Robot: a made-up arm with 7 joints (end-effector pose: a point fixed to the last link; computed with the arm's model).
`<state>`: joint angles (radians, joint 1 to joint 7).
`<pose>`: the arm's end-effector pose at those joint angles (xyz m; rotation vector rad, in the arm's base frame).
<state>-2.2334 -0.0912 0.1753 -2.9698 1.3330 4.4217 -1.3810</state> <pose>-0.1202 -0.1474 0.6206 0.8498 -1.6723 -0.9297</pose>
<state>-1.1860 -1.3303 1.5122 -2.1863 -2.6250 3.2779 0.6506</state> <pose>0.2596 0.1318 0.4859 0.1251 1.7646 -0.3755</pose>
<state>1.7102 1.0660 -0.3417 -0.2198 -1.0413 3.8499 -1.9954</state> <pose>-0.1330 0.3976 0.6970 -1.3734 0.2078 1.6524</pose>
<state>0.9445 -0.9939 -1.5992 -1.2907 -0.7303 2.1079 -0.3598</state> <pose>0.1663 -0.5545 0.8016 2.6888 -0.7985 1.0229</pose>
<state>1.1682 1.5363 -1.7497 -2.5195 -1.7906 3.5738 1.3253</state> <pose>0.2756 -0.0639 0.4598 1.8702 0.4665 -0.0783</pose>
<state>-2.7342 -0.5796 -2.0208 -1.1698 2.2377 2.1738 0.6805</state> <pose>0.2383 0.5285 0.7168 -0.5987 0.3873 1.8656</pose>
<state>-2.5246 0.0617 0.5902 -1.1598 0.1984 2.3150 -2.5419</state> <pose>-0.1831 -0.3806 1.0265 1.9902 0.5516 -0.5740</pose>
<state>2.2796 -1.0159 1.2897 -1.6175 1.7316 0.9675 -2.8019</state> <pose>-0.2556 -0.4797 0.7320 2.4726 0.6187 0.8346</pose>
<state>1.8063 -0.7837 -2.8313 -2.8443 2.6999 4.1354 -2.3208</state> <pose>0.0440 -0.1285 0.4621 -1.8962 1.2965 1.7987</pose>
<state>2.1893 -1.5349 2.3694 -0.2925 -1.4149 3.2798 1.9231</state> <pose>0.3209 -0.3965 0.3891 1.8732 -0.7798 1.2522</pose>
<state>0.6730 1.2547 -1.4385 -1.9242 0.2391 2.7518 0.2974</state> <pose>0.5125 -0.2099 0.5847 1.8786 -0.6638 0.4423</pose>
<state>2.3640 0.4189 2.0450 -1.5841 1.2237 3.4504 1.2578</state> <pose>-0.3179 -0.2000 0.8454 1.4749 0.9618 -1.9398</pose>
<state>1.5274 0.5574 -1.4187 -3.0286 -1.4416 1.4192 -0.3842</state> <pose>0.1997 -0.1073 0.3543 0.6247 0.7967 -1.7436</pose>
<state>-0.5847 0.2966 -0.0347 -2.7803 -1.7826 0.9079 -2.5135</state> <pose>0.1634 -0.2206 0.3169 0.2054 -0.9919 1.6878</pose>
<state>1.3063 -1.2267 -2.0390 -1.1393 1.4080 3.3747 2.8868</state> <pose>0.0764 -0.5021 0.4307 2.0711 -0.0131 0.7224</pose>
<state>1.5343 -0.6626 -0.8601 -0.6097 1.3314 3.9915 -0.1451</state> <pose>0.1504 -0.2484 0.8762 0.3302 1.3458 -1.0588</pose>
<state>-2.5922 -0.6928 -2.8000 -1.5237 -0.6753 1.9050 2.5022</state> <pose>0.3900 0.4717 0.4871 2.2554 -1.7968 0.5971</pose>
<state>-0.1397 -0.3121 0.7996 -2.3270 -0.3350 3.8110 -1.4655</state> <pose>0.1920 0.2582 0.7865 0.2710 1.7294 1.5739</pose>
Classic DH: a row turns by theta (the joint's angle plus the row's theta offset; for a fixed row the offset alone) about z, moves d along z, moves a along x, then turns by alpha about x. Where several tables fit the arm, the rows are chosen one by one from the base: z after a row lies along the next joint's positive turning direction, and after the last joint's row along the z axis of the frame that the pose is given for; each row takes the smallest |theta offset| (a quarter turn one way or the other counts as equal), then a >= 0, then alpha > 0; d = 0 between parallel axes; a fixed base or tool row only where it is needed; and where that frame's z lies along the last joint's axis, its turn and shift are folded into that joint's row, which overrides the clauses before.
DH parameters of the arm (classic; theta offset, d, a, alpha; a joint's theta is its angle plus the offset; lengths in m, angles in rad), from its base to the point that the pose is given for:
joint 1: 0 0.532 0 -1.5708
joint 2: 0 0 0 1.5708
joint 3: 0 0.217 0.095 1.5708
joint 4: 0 0 -0.063 -1.5708
joint 5: 0 0.293 0 1.5708
joint 6: 0 0 0.138 1.5708
joint 7: 0 0 0 0

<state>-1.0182 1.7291 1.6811 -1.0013 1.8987 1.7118 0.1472</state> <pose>0.6220 -0.1977 0.4820 0.5294 0.0860 0.1564</pose>
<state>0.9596 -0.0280 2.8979 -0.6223 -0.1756 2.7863 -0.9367</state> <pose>-0.0998 -0.1222 1.1329 0.7630 -0.6578 -0.3864</pose>
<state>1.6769 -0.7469 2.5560 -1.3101 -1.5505 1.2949 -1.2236</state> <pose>-0.2427 -0.5764 0.5524 -1.3566 0.5013 2.2308</pose>
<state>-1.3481 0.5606 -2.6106 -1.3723 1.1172 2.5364 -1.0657</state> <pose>-0.1631 0.1167 1.0993 0.1573 -1.4027 -0.6052</pose>
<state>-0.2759 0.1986 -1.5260 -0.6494 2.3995 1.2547 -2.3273</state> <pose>0.0804 -0.3081 1.1239 0.6714 1.6161 1.5567</pose>
